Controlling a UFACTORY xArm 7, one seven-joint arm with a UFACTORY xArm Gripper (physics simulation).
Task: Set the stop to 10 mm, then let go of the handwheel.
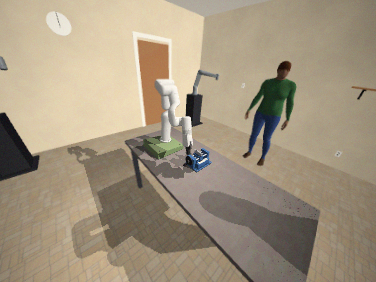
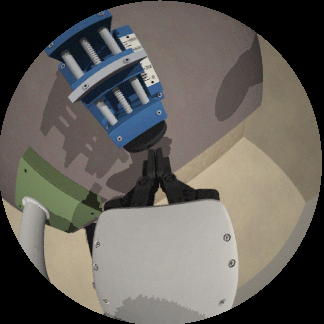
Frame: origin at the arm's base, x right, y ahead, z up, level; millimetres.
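Where they show: gripper, fingertip midpoint: (image 1: 188, 154) (image 2: 156, 156); arm's base, link origin: (image 1: 165, 139) (image 2: 35, 207).
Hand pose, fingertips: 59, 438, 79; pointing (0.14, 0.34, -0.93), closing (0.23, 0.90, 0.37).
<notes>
Each offset is from my fingertips to the centre of the thing, as dx, dy, dz. "*": to the spot under its first point. Level surfaces: height alone.
The blue stop device (image 1: 202, 161) (image 2: 141, 120) stands on the table, with two light rods and a threaded spindle. Its grey-faced stop {-114, +4, -29} (image 2: 107, 72) sits about midway along the rods. The white scale {* -92, +67, -82} (image 2: 149, 70) is partly hidden by the stop, and I cannot read the setting. The black handwheel {* +0, +16, -50} (image 1: 189, 160) (image 2: 146, 138) is at the device's near end; its crank knob cannot be made out. My gripper (image 1: 189, 151) (image 2: 156, 156) is shut and empty, with its fingertips close beside the handwheel's rim; whether they touch it I cannot tell.
The arm stands on a green base (image 1: 161, 148) (image 2: 55, 195) at one end of the table {dz -137} (image 1: 240, 200) (image 2: 195, 55). A person (image 1: 272, 102) stands beyond the table's far side. A black pedestal with a grey arm (image 1: 194, 109) stands behind.
</notes>
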